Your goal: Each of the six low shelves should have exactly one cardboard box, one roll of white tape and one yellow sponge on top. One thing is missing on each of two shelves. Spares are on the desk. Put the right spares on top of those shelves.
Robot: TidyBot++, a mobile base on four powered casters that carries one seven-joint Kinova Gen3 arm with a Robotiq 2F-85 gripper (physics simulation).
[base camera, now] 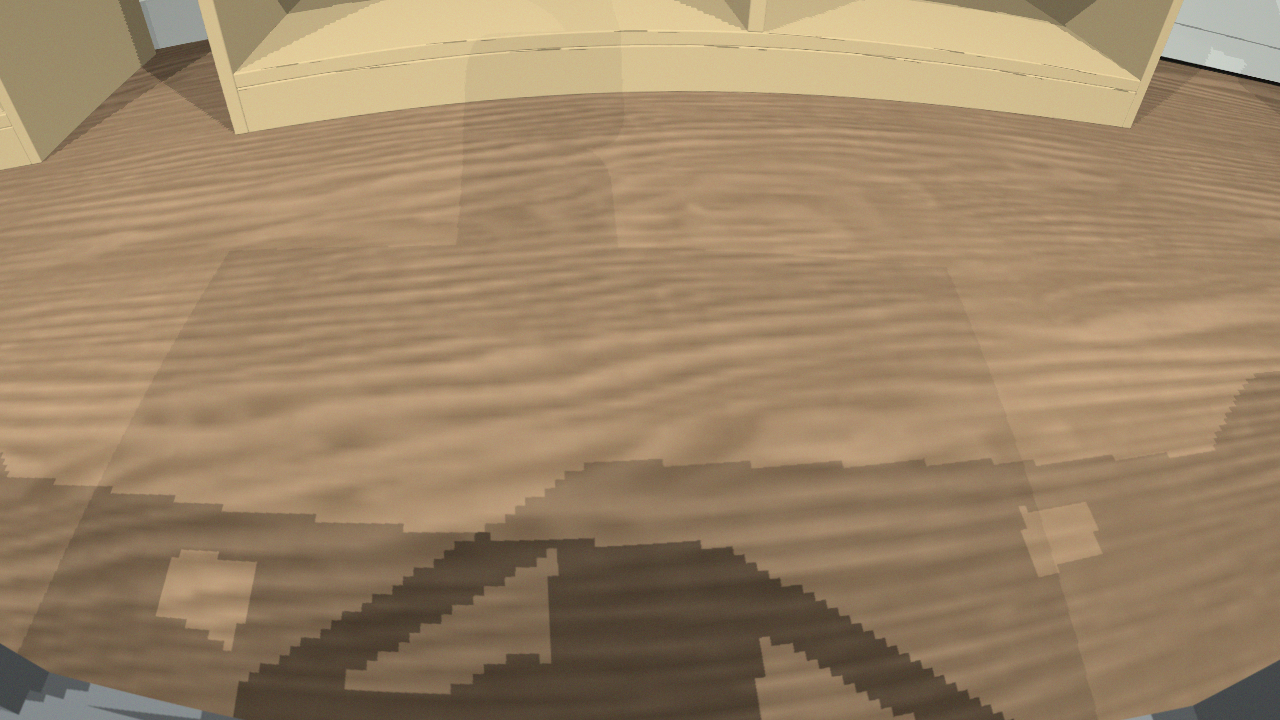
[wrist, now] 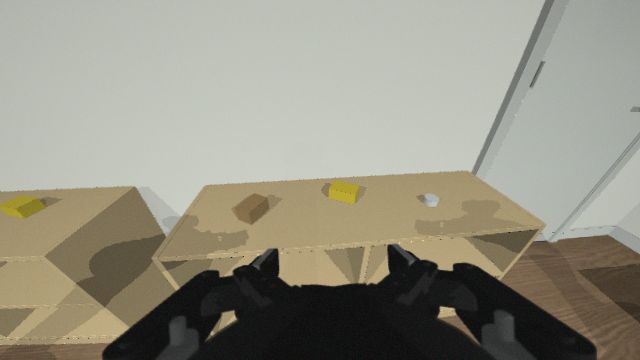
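In the wrist view a low shelf (wrist: 300,235) stands against the wall. On its top are a cardboard box (wrist: 252,209) at the left, a yellow sponge (wrist: 344,192) near the middle and a roll of white tape (wrist: 431,200) at the right. A second low shelf (wrist: 75,232) at the left edge bears a yellow sponge (wrist: 23,206); part of its top is cut off by the view's edge. My gripper (wrist: 332,258) is open and empty, in front of the first shelf. In the base camera view the lower part of a shelf (base camera: 626,67) shows ahead. The desk does not show.
Another shelf's side (base camera: 71,80) stands at the far left in the base camera view, with a narrow gap between the two shelves. A grey door (wrist: 575,100) is to the right of the first shelf. Wooden floor (base camera: 626,313) (wrist: 565,260) lies before the shelves.
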